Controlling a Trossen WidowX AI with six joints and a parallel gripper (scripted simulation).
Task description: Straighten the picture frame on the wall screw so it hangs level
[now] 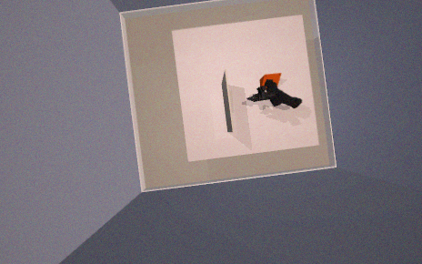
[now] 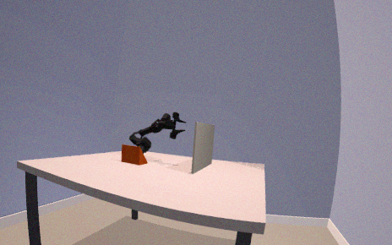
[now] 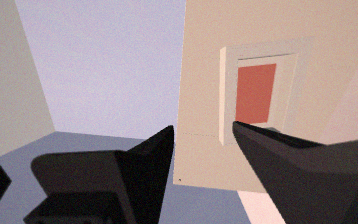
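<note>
The picture frame is 13 cm ahead of my gripper tip, 1 cm to the left of it and 11 cm below it. Round my gripper tip: wall panel 14 cm ahead, 3 cm to the left, 13 cm below.
</note>
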